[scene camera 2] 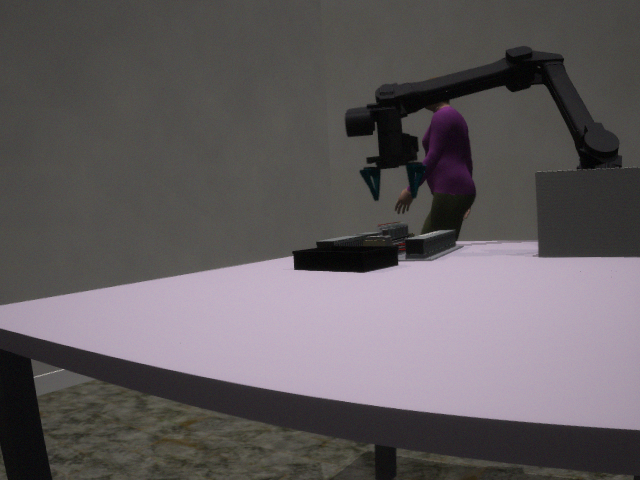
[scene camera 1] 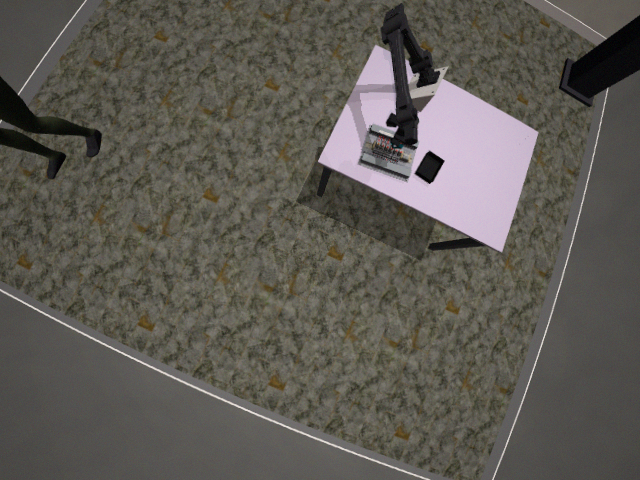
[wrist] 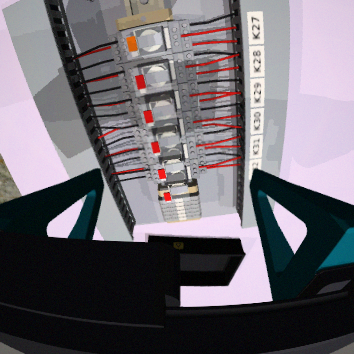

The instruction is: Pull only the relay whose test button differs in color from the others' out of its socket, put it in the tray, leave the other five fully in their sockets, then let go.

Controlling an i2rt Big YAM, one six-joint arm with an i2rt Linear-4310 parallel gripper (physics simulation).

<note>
I see my gripper (scene camera 2: pixel 395 199) and a relay panel (wrist: pixel 217 188).
My gripper is seen too in the wrist view (wrist: pixel 176 176).
</note>
